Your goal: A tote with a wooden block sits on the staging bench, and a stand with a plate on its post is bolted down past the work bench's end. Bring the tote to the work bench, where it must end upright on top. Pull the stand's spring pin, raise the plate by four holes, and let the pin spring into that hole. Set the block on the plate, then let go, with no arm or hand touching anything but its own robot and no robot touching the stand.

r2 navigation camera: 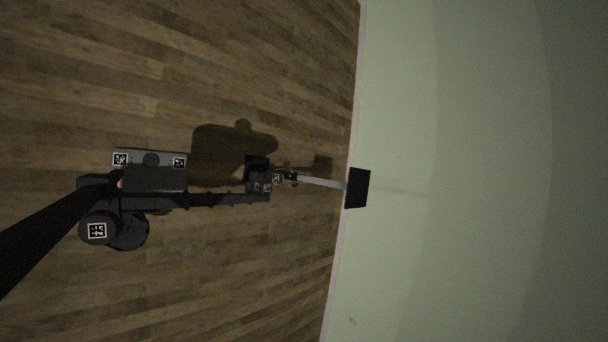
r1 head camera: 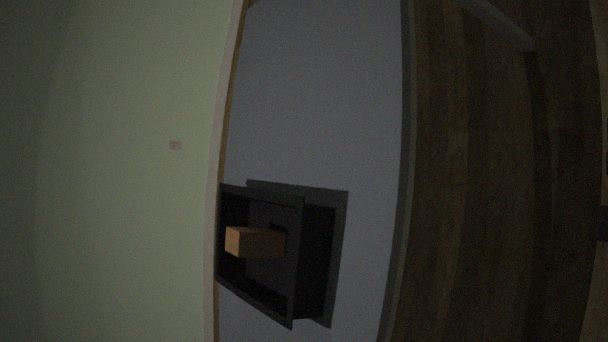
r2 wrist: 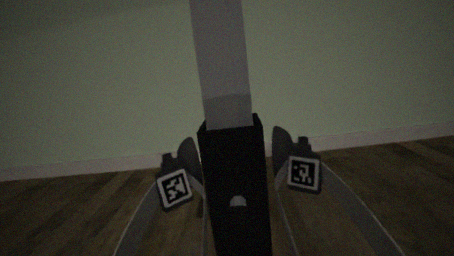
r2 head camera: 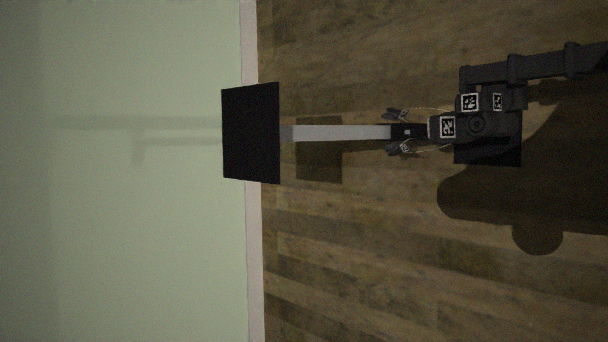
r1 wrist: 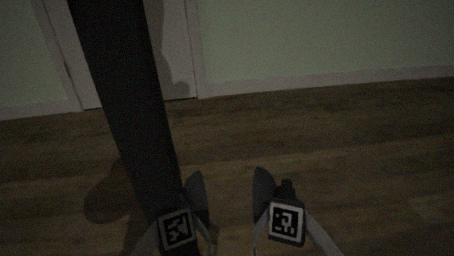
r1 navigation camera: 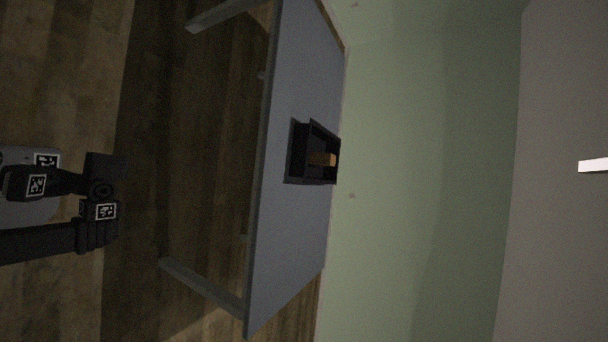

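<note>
The black tote (r1 head camera: 325,260) (r1 navigation camera: 298,152) stands upright on a grey-topped bench (r1 head camera: 320,110) (r1 navigation camera: 292,220). The orange-brown wooden block (r1 head camera: 257,243) (r1 navigation camera: 322,159) lies in it. The stand's black plate (r2 head camera: 250,132) (r2 navigation camera: 357,187) tops a pale post (r2 head camera: 342,133) (r2 navigation camera: 322,182) (r2 wrist: 222,60), which rises from a black sleeve (r2 wrist: 232,165). A pale round spot (r2 head camera: 407,132) (r2 wrist: 238,201) shows on the sleeve; I cannot tell whether it is the pin. The r2 gripper (r2 head camera: 393,131) (r2 wrist: 235,152) is open, its fingertips either side of the sleeve with narrow gaps. The r1 gripper (r1 wrist: 230,194) is open and empty, away from the tote.
In the r1 navigation view the r1 wrist (r1 navigation camera: 102,200) hangs off the bench's long side, and a bench leg (r1 navigation camera: 202,287) angles down. A dark bar (r1 wrist: 125,100) runs beside the r1 fingers. A pale green wall (r2 head camera: 125,225) (r2 navigation camera: 450,260) stands behind the stand; r2's base (r2 navigation camera: 155,175) faces it.
</note>
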